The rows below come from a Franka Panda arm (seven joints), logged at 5 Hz.
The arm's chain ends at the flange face. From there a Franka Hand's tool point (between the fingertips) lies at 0.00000 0.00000 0.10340 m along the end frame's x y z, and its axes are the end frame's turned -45 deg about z.
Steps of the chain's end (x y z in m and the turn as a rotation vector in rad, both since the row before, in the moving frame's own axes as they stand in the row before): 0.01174, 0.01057, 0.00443, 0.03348, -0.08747, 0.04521; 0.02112, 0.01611, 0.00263, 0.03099, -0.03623, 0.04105; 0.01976, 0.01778, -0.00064, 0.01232, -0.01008, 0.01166; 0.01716, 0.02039, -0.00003, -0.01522, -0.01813, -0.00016; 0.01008, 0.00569, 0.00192, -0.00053, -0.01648, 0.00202; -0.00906, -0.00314, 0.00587, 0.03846, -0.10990, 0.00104
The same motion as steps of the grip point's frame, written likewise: -0.00291, 0.00686, 0.00398, 0.08552, -0.03818, 0.04521; 0.00326, 0.02141, 0.00251, 0.04753, -0.00371, 0.04105; 0.00157, 0.02491, -0.00065, 0.01584, 0.00158, 0.01166; -0.00472, 0.02634, -0.00006, 0.00206, -0.02358, -0.00016; 0.00186, 0.00998, 0.00191, 0.01128, -0.01203, 0.00202; -0.00939, -0.01945, 0.00517, 0.10491, -0.05052, 0.00104
